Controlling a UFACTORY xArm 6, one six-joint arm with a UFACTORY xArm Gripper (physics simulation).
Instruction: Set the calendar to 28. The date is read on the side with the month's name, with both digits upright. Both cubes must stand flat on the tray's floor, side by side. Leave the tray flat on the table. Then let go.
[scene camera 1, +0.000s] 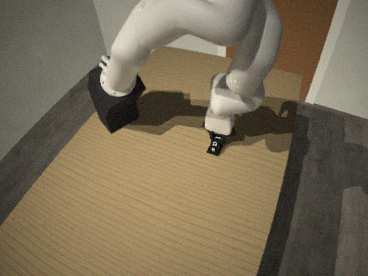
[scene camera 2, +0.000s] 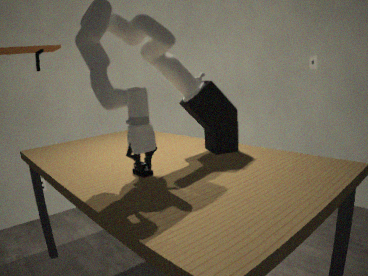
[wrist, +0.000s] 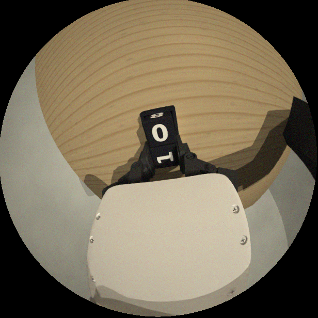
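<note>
The black tray (scene camera 2: 143, 174) sits on the table; the month's name does not show. A black cube with a white 0 on top (scene camera 1: 215, 144) (wrist: 160, 132) stands in the tray, with an 8 on its side away from the gripper in the wrist view. A second black cube with a 1 on top (wrist: 165, 159) is right beside it at the tray's near end, the 1 turned sideways to the 0. My gripper (scene camera 1: 217, 136) (scene camera 2: 142, 164) (wrist: 164, 146) is shut on this cube. Its lower part is hidden, so whether it touches the tray's floor I cannot tell.
The wooden table (scene camera 1: 150, 200) (scene camera 2: 280, 190) (wrist: 125, 65) lies under the tray. The arm's black base mount (scene camera 1: 117, 107) (scene camera 2: 220, 120) (wrist: 302, 132) stands on the table, to the left in scene camera 1. The arm's shadows fall across the tabletop.
</note>
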